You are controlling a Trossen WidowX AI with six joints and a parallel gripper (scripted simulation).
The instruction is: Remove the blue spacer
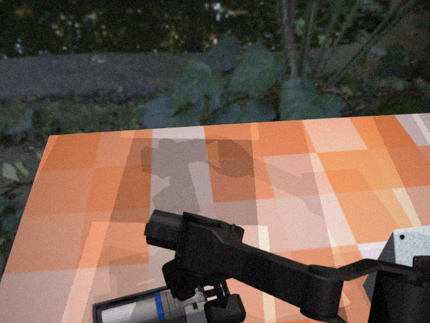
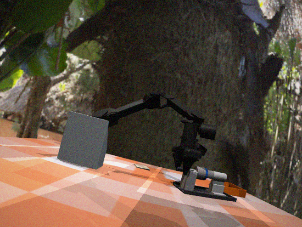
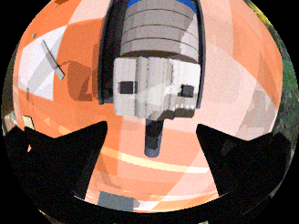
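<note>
My gripper tip is now 5 cm short of the thin dark shaft, 1 cm to the right of it and 1 cm below it. From my gripper tip the other things lie so: blue spacer 10 cm ahead, 2 cm to the left, 1 cm above; small flat plate 40 cm to the left, 18 cm behind, 6 cm below; orange tray 28 cm ahead, 22 cm to the left, 6 cm below.
</note>
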